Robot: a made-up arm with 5 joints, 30 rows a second.
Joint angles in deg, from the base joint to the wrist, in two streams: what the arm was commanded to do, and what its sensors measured. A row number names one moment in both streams.
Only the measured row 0 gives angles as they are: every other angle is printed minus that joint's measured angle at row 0.
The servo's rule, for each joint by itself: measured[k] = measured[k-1] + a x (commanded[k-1-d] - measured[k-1]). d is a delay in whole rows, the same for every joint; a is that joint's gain. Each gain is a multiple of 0.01, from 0.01 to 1. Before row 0 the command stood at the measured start. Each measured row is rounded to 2 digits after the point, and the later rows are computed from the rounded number. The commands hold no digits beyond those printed.
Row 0, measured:
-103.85 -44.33 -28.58 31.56 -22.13
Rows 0 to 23, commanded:
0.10 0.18 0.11 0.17 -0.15
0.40 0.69 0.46 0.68 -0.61
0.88 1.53 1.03 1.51 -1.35
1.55 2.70 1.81 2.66 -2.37
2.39 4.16 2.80 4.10 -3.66
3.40 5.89 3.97 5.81 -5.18
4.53 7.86 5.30 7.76 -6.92
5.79 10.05 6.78 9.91 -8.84
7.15 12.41 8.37 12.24 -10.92
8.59 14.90 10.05 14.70 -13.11
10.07 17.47 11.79 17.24 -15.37
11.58 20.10 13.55 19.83 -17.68
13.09 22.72 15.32 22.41 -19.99
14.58 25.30 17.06 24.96 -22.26
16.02 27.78 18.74 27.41 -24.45
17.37 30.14 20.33 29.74 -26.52
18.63 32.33 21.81 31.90 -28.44
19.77 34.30 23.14 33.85 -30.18
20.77 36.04 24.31 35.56 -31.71
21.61 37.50 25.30 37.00 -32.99
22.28 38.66 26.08 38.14 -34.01
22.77 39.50 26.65 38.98 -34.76
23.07 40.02 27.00 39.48 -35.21
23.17 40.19 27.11 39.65 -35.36
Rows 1 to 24, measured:
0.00 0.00 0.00 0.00 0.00
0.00 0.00 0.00 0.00 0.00
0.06 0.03 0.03 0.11 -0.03
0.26 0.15 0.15 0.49 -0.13
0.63 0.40 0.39 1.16 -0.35
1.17 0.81 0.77 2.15 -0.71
1.89 1.41 1.32 3.44 -1.24
2.78 2.22 2.04 5.00 -1.95
3.81 3.24 2.92 6.82 -2.84
4.98 4.47 3.96 8.86 -3.92
6.26 5.90 5.15 11.09 -5.18
7.63 7.52 6.47 13.47 -6.61
9.07 9.31 7.91 15.96 -8.19
10.55 11.25 9.43 18.51 -9.90
12.05 13.31 11.02 21.08 -11.72
13.54 15.47 12.65 23.64 -13.62
15.00 17.69 14.29 26.13 -15.57
16.40 19.93 15.92 28.51 -17.54
17.72 22.16 17.51 30.75 -19.50
18.93 24.35 19.03 32.80 -21.42
20.02 26.45 20.46 34.62 -23.27
20.96 28.44 21.77 36.19 -25.02
21.74 30.28 22.93 37.48 -26.64
22.35 31.94 23.93 38.47 -28.10
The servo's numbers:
d 2
a 0.59 0.18 0.27 0.66 0.18

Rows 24 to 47, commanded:
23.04 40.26 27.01 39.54 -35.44
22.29 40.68 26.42 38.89 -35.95
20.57 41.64 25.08 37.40 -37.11
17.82 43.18 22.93 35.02 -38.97
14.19 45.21 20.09 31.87 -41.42
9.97 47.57 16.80 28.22 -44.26
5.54 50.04 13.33 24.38 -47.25
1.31 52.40 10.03 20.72 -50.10
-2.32 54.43 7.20 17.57 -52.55
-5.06 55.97 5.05 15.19 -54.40
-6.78 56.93 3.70 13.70 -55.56
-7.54 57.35 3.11 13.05 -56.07
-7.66 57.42 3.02 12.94 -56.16
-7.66 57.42 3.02 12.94 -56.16
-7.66 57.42 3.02 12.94 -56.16
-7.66 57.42 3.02 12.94 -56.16
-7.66 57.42 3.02 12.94 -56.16
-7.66 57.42 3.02 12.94 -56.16
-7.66 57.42 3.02 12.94 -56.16
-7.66 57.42 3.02 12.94 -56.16
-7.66 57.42 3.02 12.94 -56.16
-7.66 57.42 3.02 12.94 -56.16
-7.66 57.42 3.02 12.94 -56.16
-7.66 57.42 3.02 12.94 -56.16
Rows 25 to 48, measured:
22.77 33.39 24.76 39.14 -29.38
23.01 34.61 25.39 39.48 -30.46
23.03 35.63 25.83 39.52 -31.36
22.59 36.54 25.99 39.10 -32.19
21.40 37.46 25.74 37.98 -33.08
19.29 38.49 24.98 36.03 -34.14
16.28 39.70 23.66 33.28 -35.45
12.56 41.12 21.81 29.94 -37.04
8.42 42.73 19.52 26.27 -38.88
4.23 44.47 16.96 22.61 -40.90
0.37 46.26 14.32 19.28 -43.00
-2.83 48.01 11.82 16.58 -45.05
-5.16 49.62 9.63 14.68 -46.94
-6.56 51.01 7.87 13.60 -48.58
-7.21 52.16 6.56 13.16 -49.94
-7.48 53.11 5.60 13.01 -51.06
-7.59 53.89 4.90 12.96 -51.98
-7.63 54.53 4.39 12.95 -52.73
-7.65 55.05 4.02 12.94 -53.35
-7.66 55.48 3.75 12.94 -53.86
-7.66 55.83 3.55 12.94 -54.27
-7.66 56.12 3.41 12.94 -54.61
-7.66 56.35 3.30 12.94 -54.89
-7.66 56.54 3.22 12.94 -55.12

